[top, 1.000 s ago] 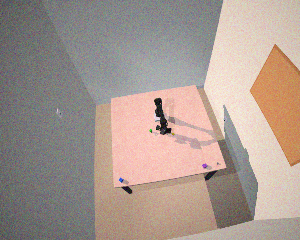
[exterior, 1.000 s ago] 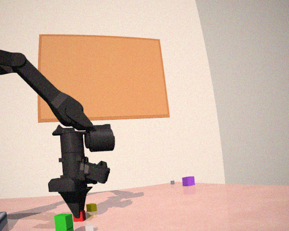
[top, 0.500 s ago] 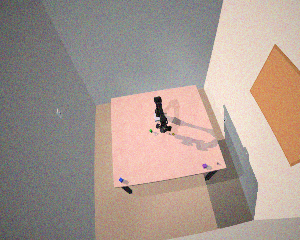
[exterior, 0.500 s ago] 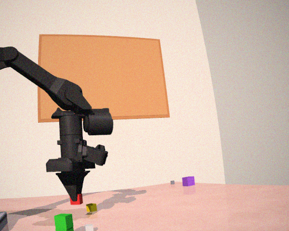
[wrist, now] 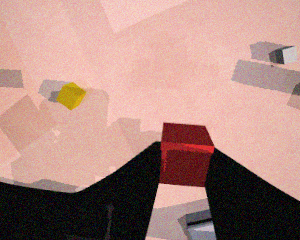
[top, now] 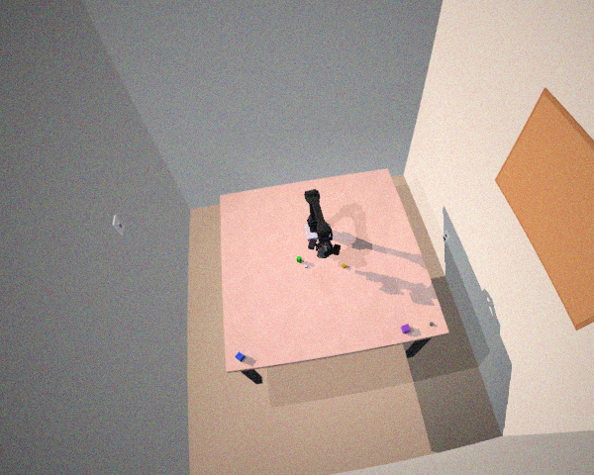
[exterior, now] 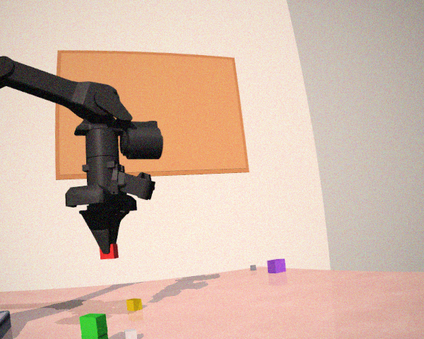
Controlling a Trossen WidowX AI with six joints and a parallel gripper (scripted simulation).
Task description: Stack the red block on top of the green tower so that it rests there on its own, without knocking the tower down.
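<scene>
The small white block is 10 mm ahead of my gripper tip, 120 mm to the right of it and 110 mm below it. From my gripper tip the other things lie so: yellow block (50 mm ahead, 110 mm to the left, 110 mm below); then red block (right at my gripper tip); then purple block (520 mm ahead, 380 mm to the left, 100 mm below).
</scene>
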